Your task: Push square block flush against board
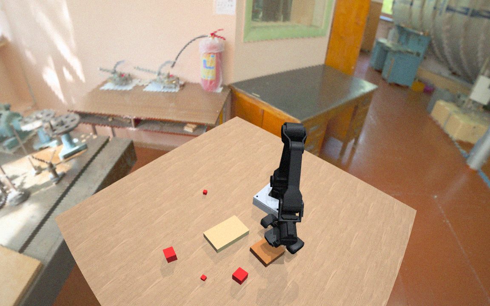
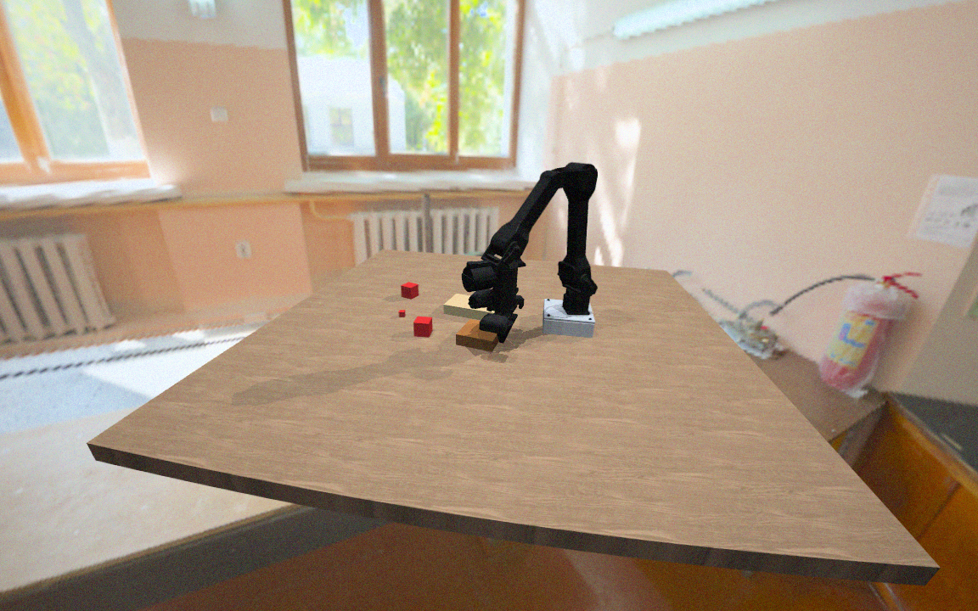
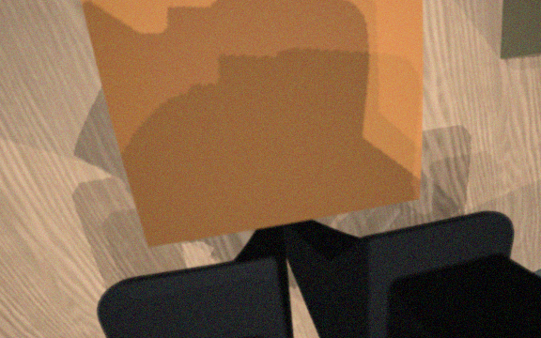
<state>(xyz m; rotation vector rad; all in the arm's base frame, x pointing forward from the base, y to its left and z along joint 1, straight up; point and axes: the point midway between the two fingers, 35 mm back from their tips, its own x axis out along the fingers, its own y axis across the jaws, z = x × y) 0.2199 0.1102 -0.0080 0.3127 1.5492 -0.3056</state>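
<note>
Right now my gripper tip is 5 cm short of the brown square block, 2 cm to the left of it and 1 cm below it. The rest, counted from my gripper tip: pale tan board (20 cm to the right, 7 cm ahead, 1 cm above).
</note>
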